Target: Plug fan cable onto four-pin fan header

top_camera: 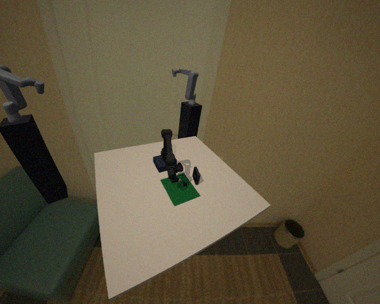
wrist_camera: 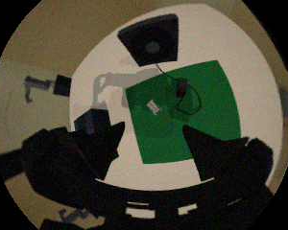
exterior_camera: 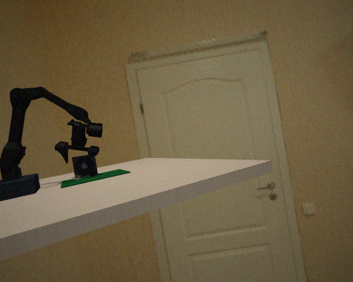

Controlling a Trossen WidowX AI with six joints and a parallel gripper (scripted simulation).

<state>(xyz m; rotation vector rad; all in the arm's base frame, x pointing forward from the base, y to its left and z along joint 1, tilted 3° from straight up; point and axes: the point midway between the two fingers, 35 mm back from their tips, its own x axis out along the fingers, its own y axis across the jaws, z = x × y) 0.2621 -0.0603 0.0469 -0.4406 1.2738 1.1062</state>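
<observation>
The dark fan plug is 80 mm ahead of my gripper tip, 60 mm below it and 50 mm to the left of it. The rest, counted from my gripper tip: green board: 100 mm below, 70 mm ahead, 10 mm to the right; pale fan header: 80 mm below, 40 mm to the left; black fan: 160 mm to the left, 70 mm ahead, 20 mm below.
</observation>
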